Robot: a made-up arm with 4 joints.
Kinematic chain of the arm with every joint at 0, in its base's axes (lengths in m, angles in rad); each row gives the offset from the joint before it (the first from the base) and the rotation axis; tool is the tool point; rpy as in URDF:
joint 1: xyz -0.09 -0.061 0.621 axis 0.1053 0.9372 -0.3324
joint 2: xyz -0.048 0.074 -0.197 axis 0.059 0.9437 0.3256
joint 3: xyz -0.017 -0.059 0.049 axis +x
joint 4: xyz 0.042 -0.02 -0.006 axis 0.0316 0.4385 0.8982
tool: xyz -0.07 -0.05 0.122 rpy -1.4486 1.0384 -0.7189
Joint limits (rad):
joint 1: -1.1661..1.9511
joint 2: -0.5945..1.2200
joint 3: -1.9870..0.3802
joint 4: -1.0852..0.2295
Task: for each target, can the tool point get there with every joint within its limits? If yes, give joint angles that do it. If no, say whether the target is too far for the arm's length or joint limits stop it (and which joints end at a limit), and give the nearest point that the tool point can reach.
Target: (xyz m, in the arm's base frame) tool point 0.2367 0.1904 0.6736
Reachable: no: joint limits stop it (at a limit: joint 2, joint 4) | nearest point 0.0578 0.0385 0.6506 | short by 0.236 m
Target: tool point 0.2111 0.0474 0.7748
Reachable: no: joint limits stop it (at a limit: joint 1, joint 2, joint 4) | nearest point 0.0923 -0.0179 0.6828 | short by 0.164 m
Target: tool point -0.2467 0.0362 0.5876
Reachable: yes | joints 0.2057 -0.3198 -0.9709 -0.1875
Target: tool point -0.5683 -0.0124 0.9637
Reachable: no: too far | nearest point -0.2878 -0.0036 0.7526 | short by 0.351 m
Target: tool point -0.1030 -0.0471 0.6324
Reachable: yes | joints 1.2990 0.3896 -0.5111 -0.0161
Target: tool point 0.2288 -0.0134 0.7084
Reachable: no: joint limits stop it (at a limit: joint 1, joint 2, joint 4) | nearest point 0.1144 -0.0569 0.6725 | short by 0.128 m
